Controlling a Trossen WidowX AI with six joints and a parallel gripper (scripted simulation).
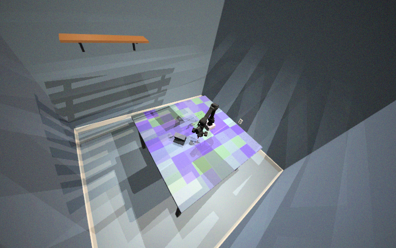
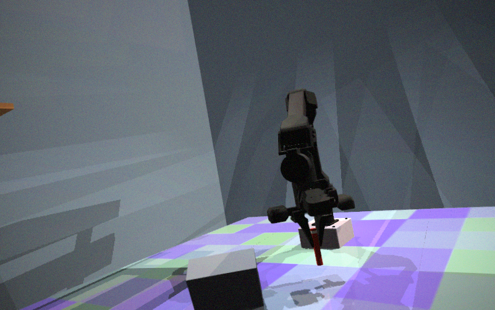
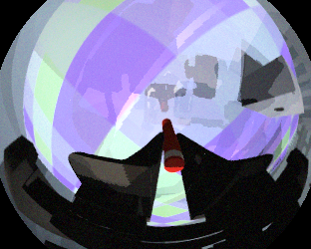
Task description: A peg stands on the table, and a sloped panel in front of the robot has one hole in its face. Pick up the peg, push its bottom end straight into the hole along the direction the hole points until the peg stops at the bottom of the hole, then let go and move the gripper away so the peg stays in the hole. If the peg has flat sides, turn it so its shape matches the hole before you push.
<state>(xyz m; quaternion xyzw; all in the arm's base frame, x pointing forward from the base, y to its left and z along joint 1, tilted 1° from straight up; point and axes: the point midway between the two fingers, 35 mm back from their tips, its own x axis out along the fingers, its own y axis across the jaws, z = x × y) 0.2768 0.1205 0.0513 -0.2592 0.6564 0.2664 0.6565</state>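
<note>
The grey sloped panel lies 200 mm ahead of my gripper tip, 100 mm to the right of it and 20 mm below it. Also, from my gripper tip: red peg 20 mm above.
</note>
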